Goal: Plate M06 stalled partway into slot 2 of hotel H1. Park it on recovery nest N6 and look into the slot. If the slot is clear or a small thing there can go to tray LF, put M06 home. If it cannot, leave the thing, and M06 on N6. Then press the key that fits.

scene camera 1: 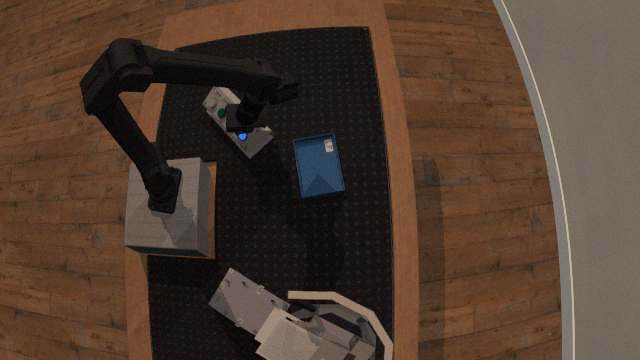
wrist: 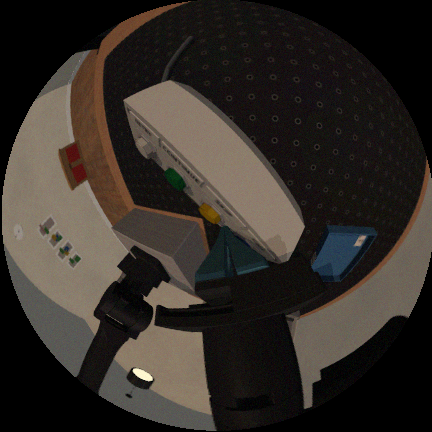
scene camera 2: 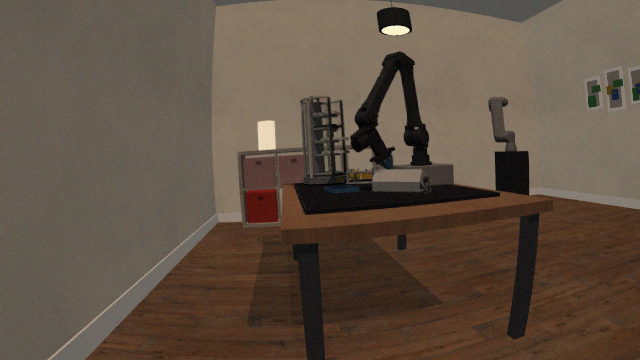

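Pixels of known places: gripper, fingertip midpoint: (scene camera 1: 236, 132) (wrist: 224, 229); arm's base, link origin: (scene camera 1: 165, 190) (wrist: 152, 263) (scene camera 2: 421, 165).
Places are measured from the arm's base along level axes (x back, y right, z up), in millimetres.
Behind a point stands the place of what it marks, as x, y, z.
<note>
My gripper (wrist: 224, 229) @(-167, -186, -28) (scene camera 2: 388, 164) @(-167, -186, -28) is shut and empty, its teal fingertips low at the blue-key end of the key box (scene camera 1: 256, 145) @(-222, -165, -52) (scene camera 2: 397, 180) @(-163, -280, -45) (wrist: 235, 155) @(-166, -269, -33). The blue key (scene camera 1: 242, 136) @(-188, -174, -22) looks bright in scene camera 1; in the wrist view the fingers mostly hide it, and contact is hard to tell. The yellow key (wrist: 209, 213) @(-153, -216, -14), green key (wrist: 175, 178) @(-118, -246, -14) (scene camera 1: 221, 113) @(-112, -237, -18) and white key (wrist: 145, 146) @(-82, -274, -16) show beside it. Blue tray LF (scene camera 1: 317, 162) @(-379, -146, -86) (scene camera 2: 341, 189) @(-380, -216, -73) (wrist: 337, 252) @(-378, -148, -85) shows no object inside. Hotel H1 (scene camera 1: 285, 332) (scene camera 2: 308, 145) stands away from me. M06 and slot 2's inside cannot be made out.
A pale labelled board (scene camera 1: 245, 300) @(-260, 239, -27) lies beside the hotel. A yellow item (scene camera 2: 362, 176) @(-272, 188, -35) shows near the hotel's foot. The grey arm base block (scene camera 1: 167, 225) @(-27, 92, 0) (scene camera 2: 442, 174) @(90, -74, -44) (wrist: 160, 232) @(-26, -92, -45) stands at the table edge. A cable (wrist: 175, 57) @(-64, -396, -83) leaves the key box.
</note>
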